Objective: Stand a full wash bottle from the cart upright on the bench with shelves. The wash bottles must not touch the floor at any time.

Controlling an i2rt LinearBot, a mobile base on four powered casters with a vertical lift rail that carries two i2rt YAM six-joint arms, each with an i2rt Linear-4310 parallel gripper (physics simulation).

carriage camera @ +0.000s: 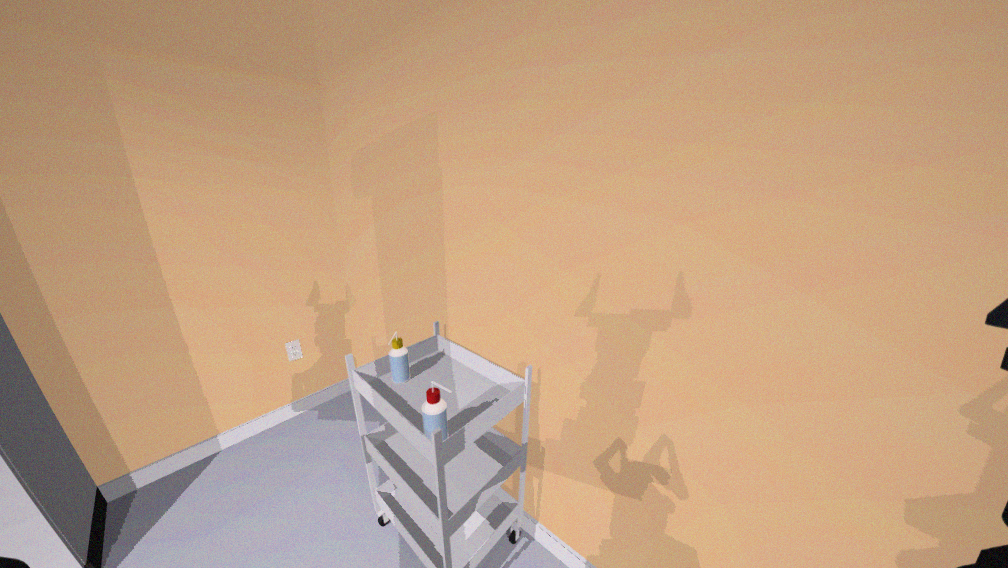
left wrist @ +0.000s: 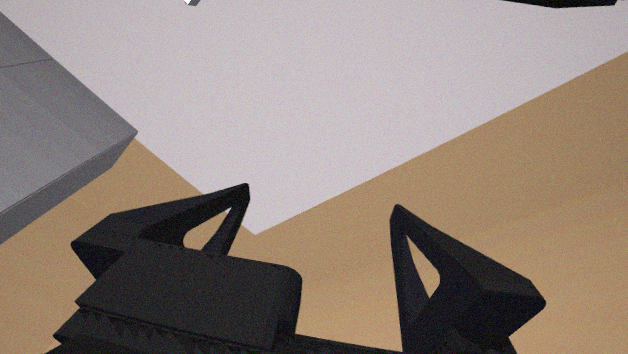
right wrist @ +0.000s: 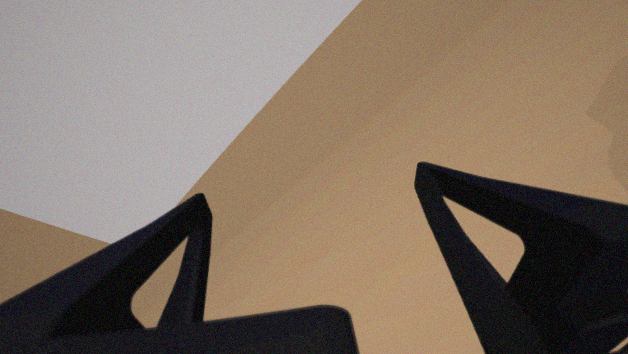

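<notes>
In the carriage view a grey cart stands near the wall. On its top tray stand two upright wash bottles with light blue contents: a red-capped bottle at the near corner post, its lower part partly hidden by the post, and a yellow-capped bottle at the left side. My left gripper is open and empty, pointing up toward wall and ceiling, away from the bottles. My right gripper is open and empty, in front of the tan wall. The bench with shelves cannot be made out in these views.
A tall dark grey block stands at the left edge of the carriage view, and a grey box-like body shows at the left of the left wrist view. A wall outlet is left of the cart. Dark robot parts show at the carriage view's right edge.
</notes>
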